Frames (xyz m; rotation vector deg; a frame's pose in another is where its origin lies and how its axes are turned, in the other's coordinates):
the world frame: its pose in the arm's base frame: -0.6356 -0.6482 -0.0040 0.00 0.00 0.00
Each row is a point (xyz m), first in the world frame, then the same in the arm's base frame.
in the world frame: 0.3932 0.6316 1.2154
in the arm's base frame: -0.2424 -0.0166 1.2114
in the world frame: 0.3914 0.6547 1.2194
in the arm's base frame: -0.2442 0.0065 1.2154
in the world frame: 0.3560 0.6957 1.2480
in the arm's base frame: -0.2796 0.0475 1.2440
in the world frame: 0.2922 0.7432 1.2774
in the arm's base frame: -0.3434 0.0950 1.2734
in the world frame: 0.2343 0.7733 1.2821
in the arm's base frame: -0.4013 0.1251 1.2781
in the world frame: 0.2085 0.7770 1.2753
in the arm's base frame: -0.4271 0.1288 1.2713
